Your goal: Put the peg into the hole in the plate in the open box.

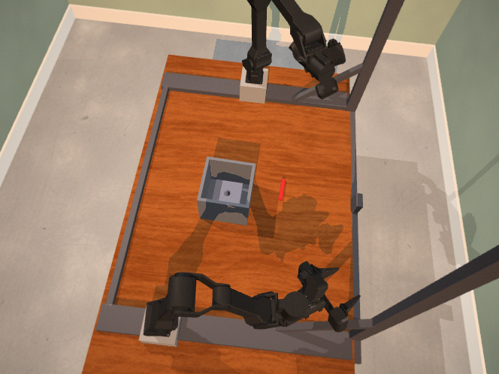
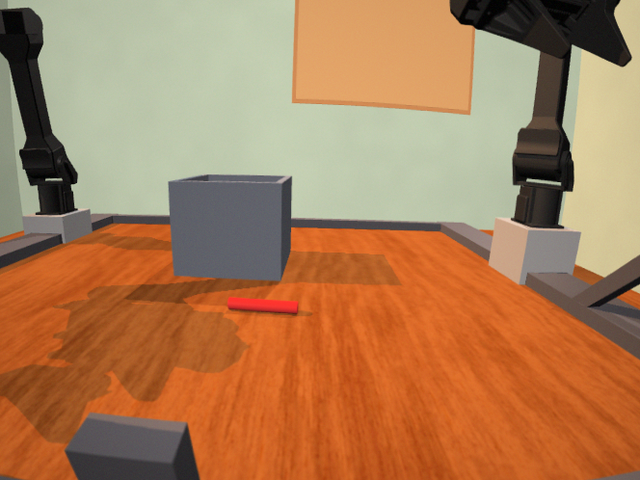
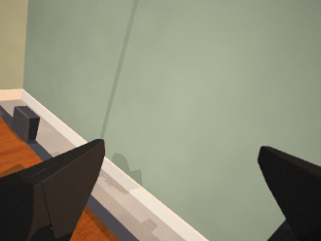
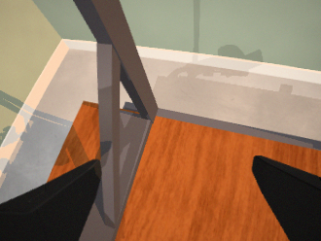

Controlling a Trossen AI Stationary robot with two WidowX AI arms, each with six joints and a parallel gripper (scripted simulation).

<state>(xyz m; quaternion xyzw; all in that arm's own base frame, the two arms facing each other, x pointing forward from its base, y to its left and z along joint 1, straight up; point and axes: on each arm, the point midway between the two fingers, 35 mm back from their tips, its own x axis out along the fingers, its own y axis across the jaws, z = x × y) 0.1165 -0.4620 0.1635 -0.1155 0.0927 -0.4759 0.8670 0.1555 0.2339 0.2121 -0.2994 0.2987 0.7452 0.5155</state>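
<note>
The red peg is 4 cm ahead of my right hand, 28 cm to the left of it and 29 cm below it. Also, from my right hand: pale plate: 21 cm ahead, 38 cm to the left, 26 cm below.
</note>
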